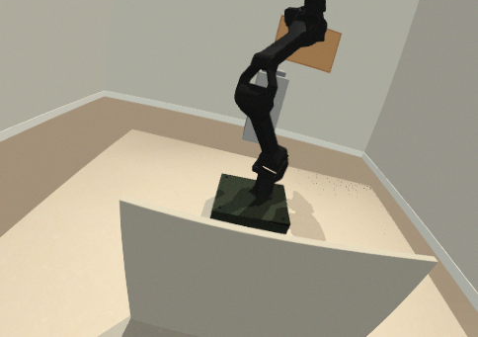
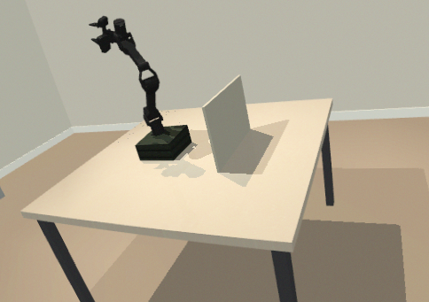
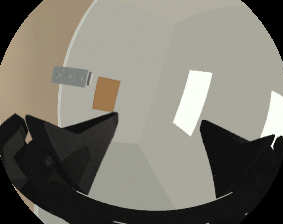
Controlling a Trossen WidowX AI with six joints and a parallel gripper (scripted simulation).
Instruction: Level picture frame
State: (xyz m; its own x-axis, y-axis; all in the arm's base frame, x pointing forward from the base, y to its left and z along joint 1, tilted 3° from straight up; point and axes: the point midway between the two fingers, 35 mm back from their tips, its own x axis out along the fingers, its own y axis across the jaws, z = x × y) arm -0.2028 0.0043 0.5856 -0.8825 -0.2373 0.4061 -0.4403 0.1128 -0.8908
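The picture frame lies 660 mm ahead of my gripper tip, 80 mm to the left of it and 530 mm below it. Round my gripper tip: wall panel: 670 mm ahead, 80 mm to the left, 540 mm below.
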